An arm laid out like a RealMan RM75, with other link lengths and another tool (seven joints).
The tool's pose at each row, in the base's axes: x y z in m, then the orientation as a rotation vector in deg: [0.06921, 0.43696, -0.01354, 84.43, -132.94, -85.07]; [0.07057, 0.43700, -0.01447, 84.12, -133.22, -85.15]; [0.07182, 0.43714, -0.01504, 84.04, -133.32, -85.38]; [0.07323, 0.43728, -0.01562, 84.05, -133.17, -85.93]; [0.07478, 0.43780, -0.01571, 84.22, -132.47, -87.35]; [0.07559, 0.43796, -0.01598, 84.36, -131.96, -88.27]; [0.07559, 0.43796, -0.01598, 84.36, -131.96, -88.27]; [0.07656, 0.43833, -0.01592, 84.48, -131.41, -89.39]
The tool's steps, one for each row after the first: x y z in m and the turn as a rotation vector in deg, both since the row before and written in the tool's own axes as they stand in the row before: [-0.00038, -0.00160, -0.00009, 0.09, -0.19, 0.18]; [-0.00055, -0.00126, -0.00016, -0.01, -0.20, 0.00]; [-0.00064, -0.00137, -0.00023, -0.23, -0.28, -0.13]; [-0.00119, -0.00108, -0.00029, -0.77, -0.55, -0.41]; [-0.00044, -0.00074, -0.00012, -0.52, -0.33, -0.29]; [0.00000, 0.00000, 0.00000, 0.00, 0.00, 0.00]; [-0.00083, -0.00059, -0.00021, -0.60, -0.45, -0.32]
